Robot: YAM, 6 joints.
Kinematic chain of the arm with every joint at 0, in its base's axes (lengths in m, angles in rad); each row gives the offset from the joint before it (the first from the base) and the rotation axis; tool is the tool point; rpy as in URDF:
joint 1: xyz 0 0 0.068 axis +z
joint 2: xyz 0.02 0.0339 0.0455 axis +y
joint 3: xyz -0.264 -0.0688 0 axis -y
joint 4: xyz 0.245 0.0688 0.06 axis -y
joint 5: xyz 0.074 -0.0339 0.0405 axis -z
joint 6: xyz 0.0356 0 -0.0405 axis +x
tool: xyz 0 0 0 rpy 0 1.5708 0
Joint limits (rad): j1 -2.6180..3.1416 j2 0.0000..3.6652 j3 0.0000..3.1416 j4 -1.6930..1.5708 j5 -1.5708..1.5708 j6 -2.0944..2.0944
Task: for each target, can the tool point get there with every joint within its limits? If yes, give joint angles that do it. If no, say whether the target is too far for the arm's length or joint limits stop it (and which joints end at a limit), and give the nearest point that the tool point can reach.
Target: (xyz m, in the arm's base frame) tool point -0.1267 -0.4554 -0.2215
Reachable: yes | joints -1.8602 3.3309 2.3092 -0.4173 -0.2412 -0.3215
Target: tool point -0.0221 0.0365 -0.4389
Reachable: no: joint limits stop it (at a limit: joint 2) | nearest point -0.0463 0.0765 -0.3434 | short by 0.106 m
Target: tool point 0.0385 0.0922 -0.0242
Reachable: yes | joints 0.8354 2.4138 0.2956 -0.0223 -1.2108 -1.1671
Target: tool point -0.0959 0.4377 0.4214
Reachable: yes | joints 1.7571 1.9805 2.1997 -0.6645 -0.3788 -1.3085
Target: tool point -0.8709 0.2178 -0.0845
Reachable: no: too far | nearest point -0.6117 0.1530 -0.0242 | short by 0.274 m
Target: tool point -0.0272 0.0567 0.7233
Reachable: yes | joints 1.7419 1.5448 2.6011 0.7156 -0.5032 1.1694
